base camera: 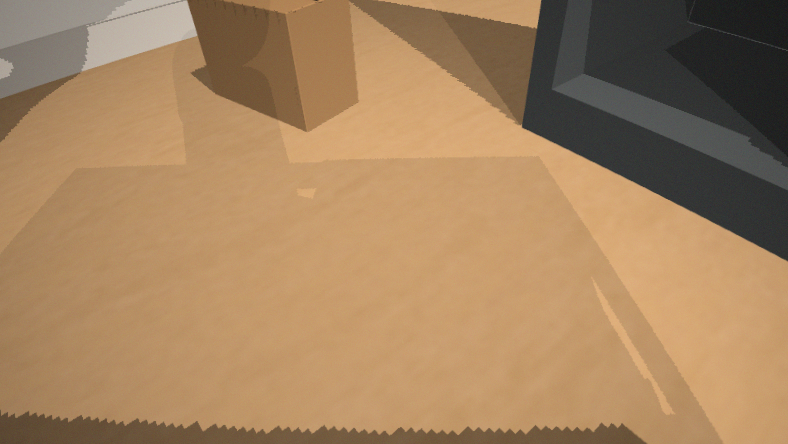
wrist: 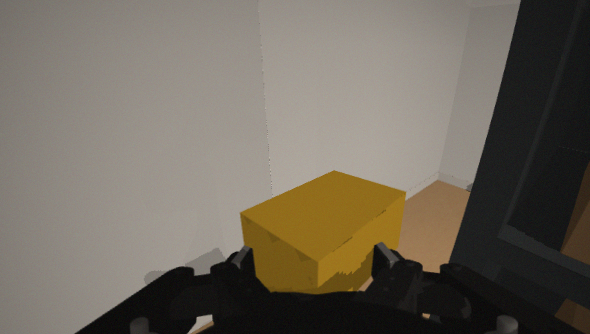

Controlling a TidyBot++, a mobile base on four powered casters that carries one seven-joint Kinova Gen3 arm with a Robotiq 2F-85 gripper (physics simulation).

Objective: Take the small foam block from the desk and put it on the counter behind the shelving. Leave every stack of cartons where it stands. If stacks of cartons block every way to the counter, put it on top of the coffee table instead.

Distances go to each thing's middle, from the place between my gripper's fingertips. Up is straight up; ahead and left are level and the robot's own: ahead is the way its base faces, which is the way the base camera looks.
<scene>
Right now the small yellow foam block [wrist: 319, 237] is 1 cm to the right of my hand, 1 cm ahead of it and 1 cm above it.
</scene>
